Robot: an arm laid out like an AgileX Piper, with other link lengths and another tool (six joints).
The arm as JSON. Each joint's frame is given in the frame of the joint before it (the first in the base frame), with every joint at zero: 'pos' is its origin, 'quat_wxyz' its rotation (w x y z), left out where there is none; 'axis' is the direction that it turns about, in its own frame. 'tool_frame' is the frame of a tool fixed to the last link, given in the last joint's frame.
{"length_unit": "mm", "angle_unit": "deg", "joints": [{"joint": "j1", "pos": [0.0, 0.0, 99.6], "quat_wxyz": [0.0, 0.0, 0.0, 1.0], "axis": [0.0, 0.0, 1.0]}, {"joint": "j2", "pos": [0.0, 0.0, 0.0], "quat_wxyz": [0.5, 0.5, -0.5, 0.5], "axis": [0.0, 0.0, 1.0]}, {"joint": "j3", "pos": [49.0, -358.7, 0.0], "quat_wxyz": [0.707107, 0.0, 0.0, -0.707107], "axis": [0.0, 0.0, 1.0]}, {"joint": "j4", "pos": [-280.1, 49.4, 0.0], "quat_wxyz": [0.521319, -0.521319, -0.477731, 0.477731], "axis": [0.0, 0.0, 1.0]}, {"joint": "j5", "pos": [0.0, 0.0, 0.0], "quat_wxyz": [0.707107, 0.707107, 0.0, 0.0], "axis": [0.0, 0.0, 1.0]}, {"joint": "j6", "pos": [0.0, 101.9, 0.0], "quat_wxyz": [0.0, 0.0, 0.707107, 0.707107], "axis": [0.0, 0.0, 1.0]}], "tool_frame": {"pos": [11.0, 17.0, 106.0], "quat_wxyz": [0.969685, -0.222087, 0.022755, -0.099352]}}
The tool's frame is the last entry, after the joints.
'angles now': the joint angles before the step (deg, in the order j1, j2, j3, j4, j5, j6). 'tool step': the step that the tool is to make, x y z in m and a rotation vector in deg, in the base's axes. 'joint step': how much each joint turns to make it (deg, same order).
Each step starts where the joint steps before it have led.
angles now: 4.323 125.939 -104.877 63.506 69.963 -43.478
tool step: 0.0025 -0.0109 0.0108 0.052 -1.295 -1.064
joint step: -1.137 -1.056 -0.114 0.000 -0.001 -0.149
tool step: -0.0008 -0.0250 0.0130 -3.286 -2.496 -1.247
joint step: -2.017 -2.470 0.010 -3.502 -0.002 0.109
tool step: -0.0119 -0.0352 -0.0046 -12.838 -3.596 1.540
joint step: -0.898 -3.448 -0.004 -13.110 0.000 0.004
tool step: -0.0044 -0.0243 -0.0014 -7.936 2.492 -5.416
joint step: -0.002 -2.239 0.000 -10.096 -0.755 8.512
